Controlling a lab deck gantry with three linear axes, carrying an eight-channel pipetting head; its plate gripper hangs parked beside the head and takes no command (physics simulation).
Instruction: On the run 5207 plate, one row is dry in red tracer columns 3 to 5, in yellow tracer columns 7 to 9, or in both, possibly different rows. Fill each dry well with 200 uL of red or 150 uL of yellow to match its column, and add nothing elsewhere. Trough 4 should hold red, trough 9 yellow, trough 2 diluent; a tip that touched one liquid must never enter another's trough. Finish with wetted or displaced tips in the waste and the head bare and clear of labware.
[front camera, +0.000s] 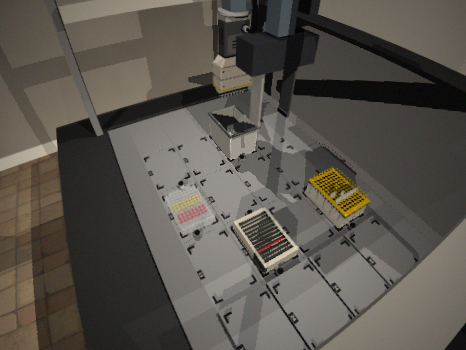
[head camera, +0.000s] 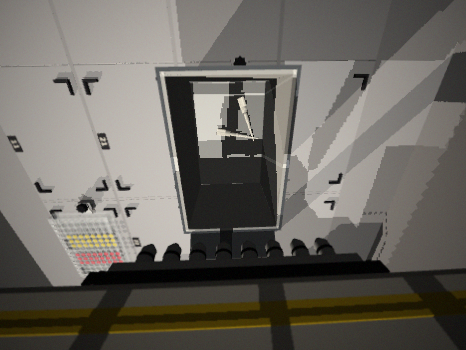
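The pipetting head (front camera: 232, 75) hangs high near the waste bin (front camera: 243, 145) (head camera: 173, 150). Its row of dark nozzles (head camera: 225, 250) shows no tips in the head view. Two pale tips (head camera: 243, 111) (head camera: 235, 134) lie inside the bin. The run plate (front camera: 170, 192) (head camera: 62, 225) carries a yellow block of wells (front camera: 186, 203) (head camera: 92, 241) and a red block (front camera: 192, 214) (head camera: 100, 258); single wells are too small to judge. The trough rack (front camera: 245, 250) shows red liquid (front camera: 270, 245) in one trough; yellow and diluent cannot be made out. The parked plate gripper (front camera: 271, 120) is open and empty.
A yellow-topped tip rack (front camera: 325, 205) stands at the right, with pale pieces (front camera: 345, 195) lying across its top. Dark round posts (front camera: 197, 232) (head camera: 84, 207) stand by the plate. The tall-walled bin is behind the plate and racks.
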